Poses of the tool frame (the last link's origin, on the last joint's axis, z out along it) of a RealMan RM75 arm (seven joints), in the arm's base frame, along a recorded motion.
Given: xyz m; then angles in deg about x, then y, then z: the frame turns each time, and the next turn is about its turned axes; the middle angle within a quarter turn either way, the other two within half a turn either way.
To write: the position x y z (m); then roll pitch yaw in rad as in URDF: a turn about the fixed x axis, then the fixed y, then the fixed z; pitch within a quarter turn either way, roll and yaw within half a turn. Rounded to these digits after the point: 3 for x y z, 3 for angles.
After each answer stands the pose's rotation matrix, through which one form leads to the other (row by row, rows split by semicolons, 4 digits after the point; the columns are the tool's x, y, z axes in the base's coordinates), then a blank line. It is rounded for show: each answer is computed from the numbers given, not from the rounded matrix.
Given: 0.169 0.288 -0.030 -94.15 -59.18 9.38
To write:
0.169 0.288 -0.030 -1.609 0.226 1.026
0.5055 -0.0835 -0.8588; 0.8333 -0.2110 0.5110; -0.2239 -0.9739 -0.0371

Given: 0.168 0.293 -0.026 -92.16 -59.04 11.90
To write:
0.168 0.293 -0.026 -1.591 0.240 1.026
0.5034 -0.1061 -0.8575; 0.8307 -0.2136 0.5141; -0.2377 -0.9711 -0.0194

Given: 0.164 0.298 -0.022 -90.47 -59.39 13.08
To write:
0.164 0.298 -0.022 -1.575 0.235 1.036
0.4960 -0.1152 -0.8607; 0.8364 -0.2028 0.5092; -0.2332 -0.9724 -0.0042

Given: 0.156 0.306 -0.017 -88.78 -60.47 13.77
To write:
0.156 0.306 -0.017 -1.560 0.222 1.058
0.4787 -0.1173 -0.8701; 0.8500 -0.1864 0.4928; -0.2200 -0.9754 0.0105

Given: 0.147 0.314 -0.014 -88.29 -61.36 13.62
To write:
0.147 0.314 -0.014 -1.556 0.211 1.074
0.4658 -0.1129 -0.8776; 0.8596 -0.1776 0.4791; -0.2099 -0.9776 0.0143

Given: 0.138 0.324 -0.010 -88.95 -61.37 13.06
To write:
0.138 0.324 -0.010 -1.562 0.212 1.073
0.4668 -0.1083 -0.8777; 0.8590 -0.1805 0.4791; -0.2103 -0.9776 0.0088

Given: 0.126 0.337 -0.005 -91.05 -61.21 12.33
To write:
0.126 0.337 -0.005 -1.580 0.231 1.066
0.4705 -0.1028 -0.8764; 0.8521 -0.2050 0.4815; -0.2292 -0.9733 -0.0088

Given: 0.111 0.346 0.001 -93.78 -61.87 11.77
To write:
0.111 0.346 0.001 -1.603 0.263 1.072
0.4616 -0.0962 -0.8819; 0.8480 -0.2440 0.4704; -0.2605 -0.9650 -0.0311

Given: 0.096 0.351 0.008 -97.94 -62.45 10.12
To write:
0.096 0.351 0.008 -1.638 0.299 1.074
0.4553 -0.0813 -0.8866; 0.8402 -0.2903 0.4581; -0.2946 -0.9535 -0.0639

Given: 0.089 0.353 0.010 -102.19 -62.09 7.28
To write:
0.089 0.353 0.010 -1.675 0.314 1.061
0.4643 -0.0593 -0.8837; 0.8300 -0.3189 0.4575; -0.3090 -0.9459 -0.0988

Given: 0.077 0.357 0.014 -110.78 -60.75 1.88
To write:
0.077 0.357 0.014 -1.756 0.347 1.025
0.4884 -0.0160 -0.8725; 0.8037 -0.3814 0.4568; -0.3401 -0.9243 -0.1734

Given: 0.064 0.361 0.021 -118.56 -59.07 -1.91
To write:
0.064 0.361 0.021 -1.840 0.390 0.982
0.5137 0.0171 -0.8578; 0.7689 -0.4527 0.4514; -0.3806 -0.8915 -0.2457

